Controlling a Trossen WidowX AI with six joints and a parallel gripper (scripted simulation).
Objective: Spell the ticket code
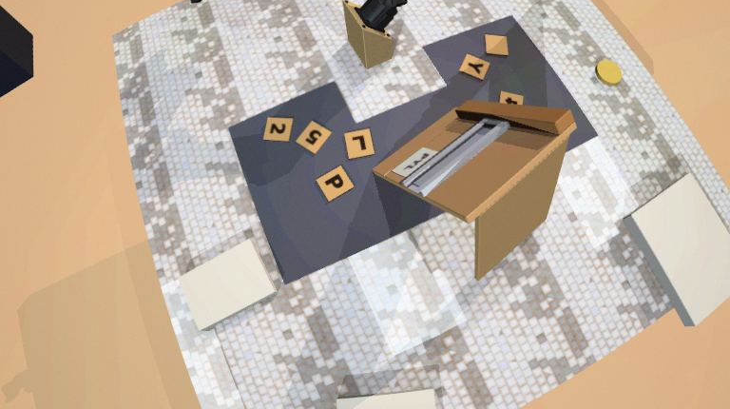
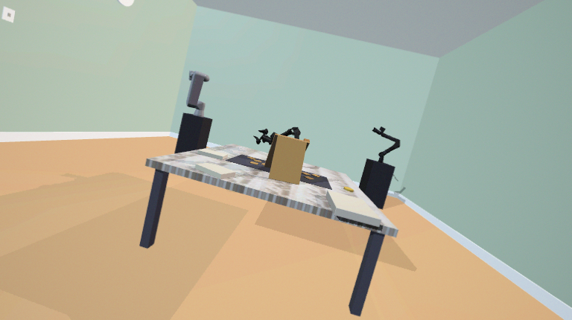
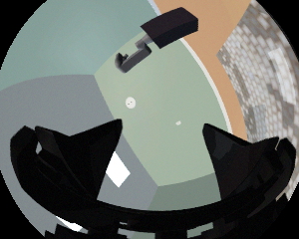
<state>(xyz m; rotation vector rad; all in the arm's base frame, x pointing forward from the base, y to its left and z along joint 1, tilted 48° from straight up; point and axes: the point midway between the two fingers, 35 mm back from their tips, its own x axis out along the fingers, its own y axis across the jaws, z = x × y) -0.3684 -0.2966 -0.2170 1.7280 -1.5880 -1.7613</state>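
The P tile is 650 mm ahead of my gripper tip, 180 mm below it and 170 mm to the left of it. From my gripper tip the other things lie so: L tile 590 mm ahead, 260 mm to the left, 180 mm below; then 2 tile 480 mm ahead, 180 mm below, 110 mm to the left; then dark mat 580 mm ahead, 390 mm to the left, 190 mm below.
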